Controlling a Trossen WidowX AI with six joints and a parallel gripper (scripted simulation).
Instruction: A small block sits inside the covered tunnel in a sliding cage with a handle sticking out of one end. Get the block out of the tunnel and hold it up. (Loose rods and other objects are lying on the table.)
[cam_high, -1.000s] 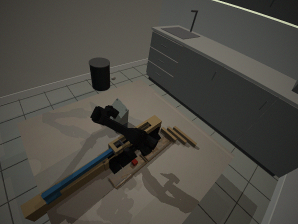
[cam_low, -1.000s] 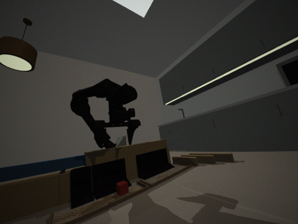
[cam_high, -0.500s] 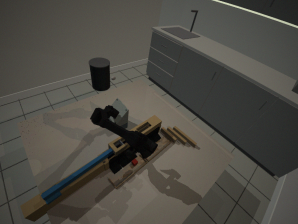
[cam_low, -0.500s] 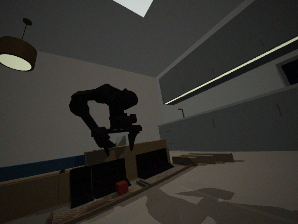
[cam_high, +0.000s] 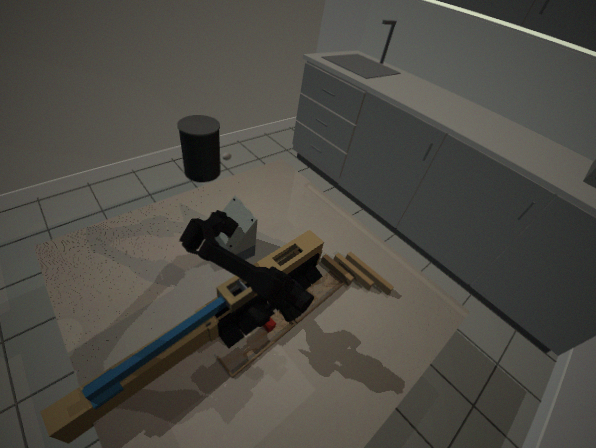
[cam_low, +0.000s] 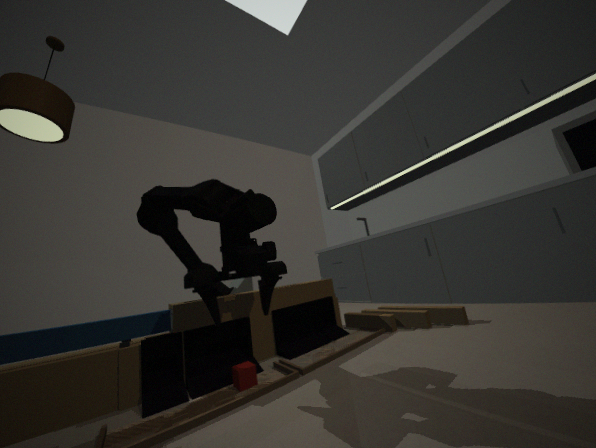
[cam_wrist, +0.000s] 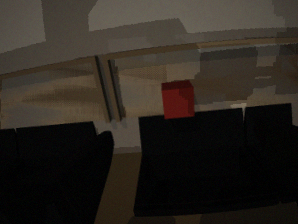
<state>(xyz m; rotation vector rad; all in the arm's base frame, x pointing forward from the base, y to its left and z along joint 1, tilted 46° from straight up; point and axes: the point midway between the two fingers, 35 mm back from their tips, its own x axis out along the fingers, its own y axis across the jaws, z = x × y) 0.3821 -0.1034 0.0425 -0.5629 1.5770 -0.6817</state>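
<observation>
Now: the red block 1 cm behind my gripper tip and 9 cm below it. The rest, counted from my gripper tip: tan tunnel 11 cm behind, 12 cm to the right, 4 cm below.
</observation>
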